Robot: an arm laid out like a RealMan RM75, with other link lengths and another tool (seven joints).
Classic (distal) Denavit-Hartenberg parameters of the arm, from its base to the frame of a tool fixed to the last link. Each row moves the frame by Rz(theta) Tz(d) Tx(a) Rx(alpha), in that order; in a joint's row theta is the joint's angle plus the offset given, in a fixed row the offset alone. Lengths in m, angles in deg.
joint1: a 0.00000, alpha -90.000, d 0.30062, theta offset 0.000
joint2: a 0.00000, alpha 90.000, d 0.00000, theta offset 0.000
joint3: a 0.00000, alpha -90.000, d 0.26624, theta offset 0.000
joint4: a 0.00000, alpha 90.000, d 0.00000, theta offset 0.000
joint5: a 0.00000, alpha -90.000, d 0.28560, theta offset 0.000
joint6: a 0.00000, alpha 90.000, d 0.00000, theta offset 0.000
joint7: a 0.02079, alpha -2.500, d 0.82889, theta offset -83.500
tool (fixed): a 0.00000, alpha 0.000, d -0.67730, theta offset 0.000
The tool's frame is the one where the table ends.
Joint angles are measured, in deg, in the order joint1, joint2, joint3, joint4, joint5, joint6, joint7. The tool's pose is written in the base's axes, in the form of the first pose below.
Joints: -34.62, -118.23, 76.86, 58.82, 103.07, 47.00, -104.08
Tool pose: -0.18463, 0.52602, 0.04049, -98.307, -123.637, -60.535
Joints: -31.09, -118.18, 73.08, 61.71, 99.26, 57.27, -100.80
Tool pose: -0.19300, 0.50527, 0.05498, -103.486, -127.884, -61.493
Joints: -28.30, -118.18, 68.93, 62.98, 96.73, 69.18, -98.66
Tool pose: -0.20428, 0.47937, 0.06560, 106.081, 129.126, 58.629
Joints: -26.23, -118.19, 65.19, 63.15, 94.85, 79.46, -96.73
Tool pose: -0.21547, 0.45519, 0.07485, 104.049, 124.213, 54.107
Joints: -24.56, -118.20, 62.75, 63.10, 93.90, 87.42, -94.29
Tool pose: -0.22469, 0.43438, 0.08063, 104.103, 119.568, 50.372
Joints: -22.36, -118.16, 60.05, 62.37, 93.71, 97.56, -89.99
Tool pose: -0.24007, 0.40497, 0.08540, 105.217, 113.285, 45.176
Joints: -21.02, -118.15, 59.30, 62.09, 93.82, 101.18, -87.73
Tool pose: -0.24883, 0.39165, 0.08660, 105.890, 110.947, 43.510
